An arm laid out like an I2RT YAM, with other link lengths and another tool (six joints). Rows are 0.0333 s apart.
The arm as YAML. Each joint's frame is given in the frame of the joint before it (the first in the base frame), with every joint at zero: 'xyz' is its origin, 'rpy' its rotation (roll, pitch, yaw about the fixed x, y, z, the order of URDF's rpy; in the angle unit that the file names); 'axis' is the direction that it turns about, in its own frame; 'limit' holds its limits. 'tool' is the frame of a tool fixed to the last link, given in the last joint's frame.
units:
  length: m
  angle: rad
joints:
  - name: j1
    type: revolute
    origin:
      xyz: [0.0, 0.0, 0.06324]
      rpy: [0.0, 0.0, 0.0]
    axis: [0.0, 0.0, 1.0]
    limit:
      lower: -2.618
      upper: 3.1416
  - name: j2
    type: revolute
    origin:
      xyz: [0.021, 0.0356, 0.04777]
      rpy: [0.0, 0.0, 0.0]
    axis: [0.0, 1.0, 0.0]
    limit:
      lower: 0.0
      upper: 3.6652
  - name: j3
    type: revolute
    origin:
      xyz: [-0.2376, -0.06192, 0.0]
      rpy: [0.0, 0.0, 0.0]
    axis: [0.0, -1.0, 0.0]
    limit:
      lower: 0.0
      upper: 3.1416
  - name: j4
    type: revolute
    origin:
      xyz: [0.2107, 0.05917, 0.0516]
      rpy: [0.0, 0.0, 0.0]
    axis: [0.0, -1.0, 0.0]
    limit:
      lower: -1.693
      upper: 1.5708
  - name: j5
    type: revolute
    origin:
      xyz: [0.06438, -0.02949, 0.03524]
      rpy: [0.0, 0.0, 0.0]
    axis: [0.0, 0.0, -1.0]
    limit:
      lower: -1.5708
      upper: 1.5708
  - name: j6
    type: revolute
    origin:
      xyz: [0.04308, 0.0, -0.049]
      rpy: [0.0, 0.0, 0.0]
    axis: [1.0, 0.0, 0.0]
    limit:
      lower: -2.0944
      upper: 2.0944
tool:
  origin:
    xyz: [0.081, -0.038, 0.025]
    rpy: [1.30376, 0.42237, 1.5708]
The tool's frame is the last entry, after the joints.
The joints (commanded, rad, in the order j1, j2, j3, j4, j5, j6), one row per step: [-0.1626 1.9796 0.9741 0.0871 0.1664 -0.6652]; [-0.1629 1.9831 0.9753 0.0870 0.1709 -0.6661]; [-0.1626 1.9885 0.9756 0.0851 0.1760 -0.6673]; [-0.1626 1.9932 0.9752 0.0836 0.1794 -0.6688]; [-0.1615 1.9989 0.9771 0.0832 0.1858 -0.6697]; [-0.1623 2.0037 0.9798 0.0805 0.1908 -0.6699]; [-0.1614 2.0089 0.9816 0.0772 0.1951 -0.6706]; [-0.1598 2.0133 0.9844 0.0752 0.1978 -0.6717]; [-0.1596 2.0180 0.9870 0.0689 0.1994 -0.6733]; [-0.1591 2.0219 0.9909 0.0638 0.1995 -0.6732]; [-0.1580 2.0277 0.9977 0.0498 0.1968 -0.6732]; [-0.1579 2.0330 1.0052 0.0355 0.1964 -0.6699]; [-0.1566 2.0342 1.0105 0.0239 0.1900 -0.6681]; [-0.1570 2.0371 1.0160 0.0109 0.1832 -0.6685]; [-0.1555 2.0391 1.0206 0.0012 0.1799 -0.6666]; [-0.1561 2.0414 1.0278 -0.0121 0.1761 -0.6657]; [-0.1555 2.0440 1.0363 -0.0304 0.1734 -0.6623]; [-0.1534 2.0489 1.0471 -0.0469 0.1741 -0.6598]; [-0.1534 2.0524 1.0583 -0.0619 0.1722 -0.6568]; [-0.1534 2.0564 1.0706 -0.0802 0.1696 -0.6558]
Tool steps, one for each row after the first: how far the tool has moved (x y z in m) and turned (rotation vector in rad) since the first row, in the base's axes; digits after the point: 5 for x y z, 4 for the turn. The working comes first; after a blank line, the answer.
Tool pose at each row, in the base's axes (x y z in m, rotation vector in rad; the steps are taken from these numbers as rounded here): [0.39667 -0.09695 0.05009 0.7146 2.2660 0.2351]; [0.39659 -0.09757 0.04920 0.7162 2.2679 0.2288]; [0.39594 -0.09791 0.04710 0.7184 2.2745 0.2214]; [0.39524 -0.09814 0.04507 0.7201 2.2811 0.2159]; [0.39521 -0.09842 0.04356 0.7211 2.2850 0.2076]; [0.39501 -0.09931 0.04228 0.7249 2.2885 0.2004]; [0.39466 -0.09937 0.04049 0.7265 2.2949 0.1943]; [0.39496 -0.09904 0.03942 0.7254 2.2992 0.1909]; [0.39452 -0.09901 0.03758 0.7266 2.3078 0.1873]; [0.39472 -0.09886 0.03652 0.7279 2.3128 0.1868]; [0.39458 -0.09806 0.03433 0.7301 2.3259 0.1889]; [0.39434 -0.09807 0.03257 0.7376 2.3356 0.1888]; [0.39453 -0.09687 0.03194 0.7389 2.3432 0.1970]; [0.39433 -0.09617 0.03053 0.7406 2.3541 0.2039]; [0.39438 -0.09525 0.02975 0.7426 2.3608 0.2084]; [0.39449 -0.09509 0.02912 0.7463 2.3685 0.2121]; [0.39424 -0.09462 0.02819 0.7531 2.3789 0.2151]; [0.39474 -0.09403 0.02735 0.7573 2.3882 0.2143]; [0.39556 -0.09406 0.02727 0.7628 2.3937 0.2166]; [0.39622 -0.09389 0.02691 0.7669 2.4028 0.2187]

[-0.00008 -0.00062 -0.00089 -0.0036 0.0032 -0.0024]; [-0.00073 -0.00096 -0.00299 -0.0072 0.0110 -0.0041]; [-0.00143 -0.00119 -0.00502 -0.0096 0.0185 -0.0050]; [-0.00146 -0.00147 -0.00653 -0.0146 0.0237 -0.0070]; [-0.00166 -0.00236 -0.00781 -0.0178 0.0291 -0.0106]; [-0.00201 -0.00242 -0.00960 -0.0207 0.0364 -0.0116]; [-0.00171 -0.00209 -0.01067 -0.0228 0.0407 -0.0106]; [-0.00215 -0.00206 -0.01251 -0.0237 0.0496 -0.0100]; [-0.00195 -0.00191 -0.01357 -0.0229 0.0546 -0.0096]; [-0.00209 -0.00111 -0.01576 -0.0188 0.0671 -0.0067]; [-0.00233 -0.00112 -0.01752 -0.0149 0.0781 -0.0089]; [-0.00214 0.00008 -0.01815 -0.0077 0.0842 -0.0052]; [-0.00234 0.00078 -0.01956 -0.0008 0.0937 -0.0013]; [-0.00229 0.00170 -0.02034 0.0039 0.0998 0.0006]; [-0.00218 0.00186 -0.02097 0.0089 0.1073 0.0014]; [-0.00243 0.00233 -0.02190 0.0147 0.1184 0.0008]; [-0.00193 0.00292 -0.02274 0.0169 0.1283 0.0004]; [-0.00111 0.00289 -0.02282 0.0212 0.1346 -0.0009]; [-0.00045 0.00306 -0.02318 0.0253 0.1438 -0.0004]
